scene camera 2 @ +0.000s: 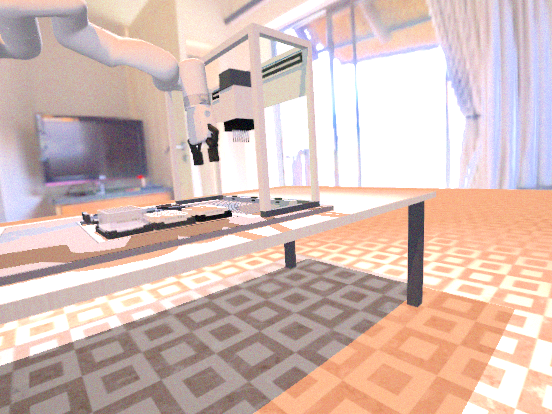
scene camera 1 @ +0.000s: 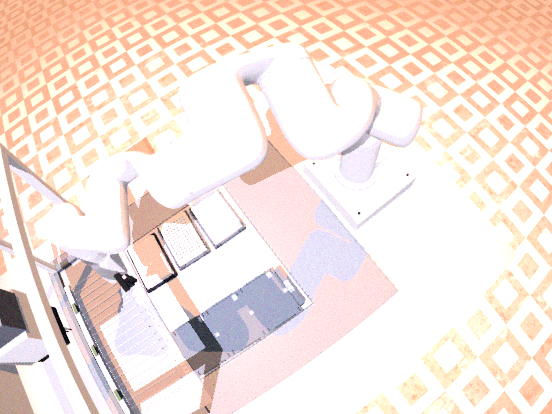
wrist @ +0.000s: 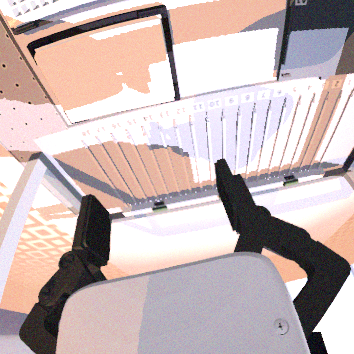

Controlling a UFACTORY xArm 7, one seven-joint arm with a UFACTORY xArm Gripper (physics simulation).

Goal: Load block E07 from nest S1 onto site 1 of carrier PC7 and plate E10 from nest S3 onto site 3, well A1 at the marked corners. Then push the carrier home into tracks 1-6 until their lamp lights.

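Where they show: gripper, fingertip midpoint: [scene camera 2: 206, 163] [scene camera 1: 123, 267] [wrist: 157, 189]; arm's base, link origin: [scene camera 1: 355, 170].
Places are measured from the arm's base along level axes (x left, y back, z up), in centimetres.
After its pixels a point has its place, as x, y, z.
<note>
My gripper [scene camera 1: 128, 283] [scene camera 2: 206, 161] {0.7, -64.5, 11.2} [wrist: 157, 189] {0.7, -64.5, 11.2} is open and empty, high above the numbered track deck [scene camera 1: 145, 361] {20.4, -73.4, -3.7} [wrist: 210, 150] {8.8, -74.7, -3.3}. Carrier PC7 [scene camera 1: 265, 304] {20.1, -38.2, -2.6} [wrist: 320, 50] {20.8, -59.4, -2.6} lies flat beside the nests, its sites bare, one end near the tracks. Three nests stand in a row. The one farthest from the tracks holds a tall pale block [scene camera 1: 217, 217] [scene camera 2: 120, 217]. The middle one holds a white plate with many wells [scene camera 1: 181, 239] {-5.1, -50.4, -1.9}. The black-rimmed nest nearest the tracks [scene camera 1: 174, 274] {2.8, -55.9, -2.1} [wrist: 172, 65] {3.3, -61.0, -2.5} shows a flat inside; its contents are hard to tell. Nest labels are not readable.
A gantry frame [scene camera 1: 31, 260] {8.0, -67.7, 43.2} [scene camera 2: 256, 125] {-18.0, -71.5, 19.5} stands over the deck's far end and carries a head with pins [scene camera 2: 235, 102] {6.8, -78.3, 30.8}. Small dark-green lamp blocks [scene camera 1: 95, 350] {12.7, -85.4, -1.7} [wrist: 290, 180] {25.8, -83.3, -1.9} line the deck's rear edge. A perforated board [scene camera 1: 345, 320] {33.1, -22.9, -3.7} lies under the carrier.
</note>
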